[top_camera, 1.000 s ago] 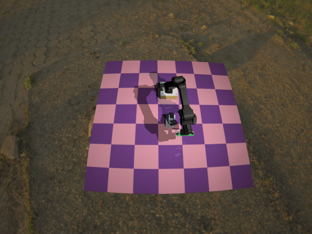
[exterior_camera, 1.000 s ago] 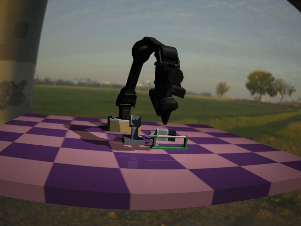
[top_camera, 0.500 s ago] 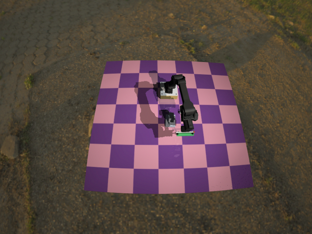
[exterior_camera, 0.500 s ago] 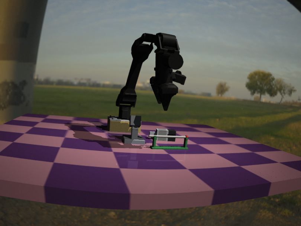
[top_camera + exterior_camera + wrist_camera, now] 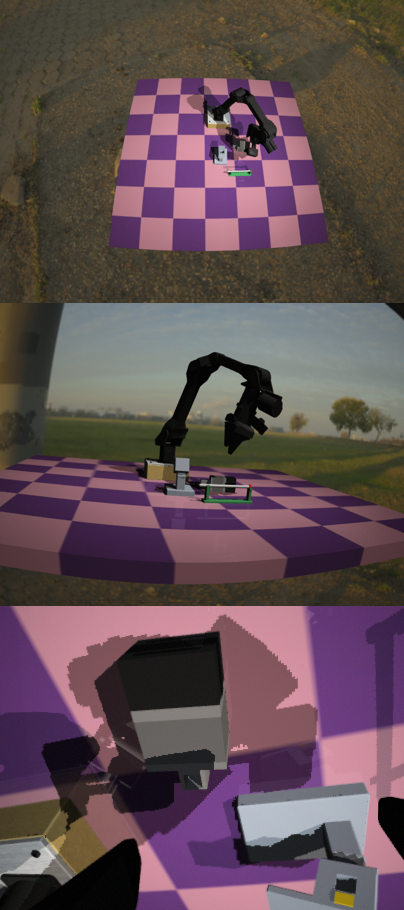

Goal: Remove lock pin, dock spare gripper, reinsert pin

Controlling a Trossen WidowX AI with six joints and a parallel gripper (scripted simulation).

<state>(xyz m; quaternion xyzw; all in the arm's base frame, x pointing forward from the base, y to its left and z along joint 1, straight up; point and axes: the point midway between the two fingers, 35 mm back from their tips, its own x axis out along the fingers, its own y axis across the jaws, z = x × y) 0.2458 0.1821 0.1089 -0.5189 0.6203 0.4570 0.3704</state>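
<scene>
My gripper tip is 50 mm past the spare gripper, 10 mm to the left of it and 110 mm above it. Also, from my gripper tip: green rack (140 mm ahead, 10 mm to the right, 110 mm below); grey mount (40 mm ahead, 140 mm to the right, 80 mm below).
</scene>
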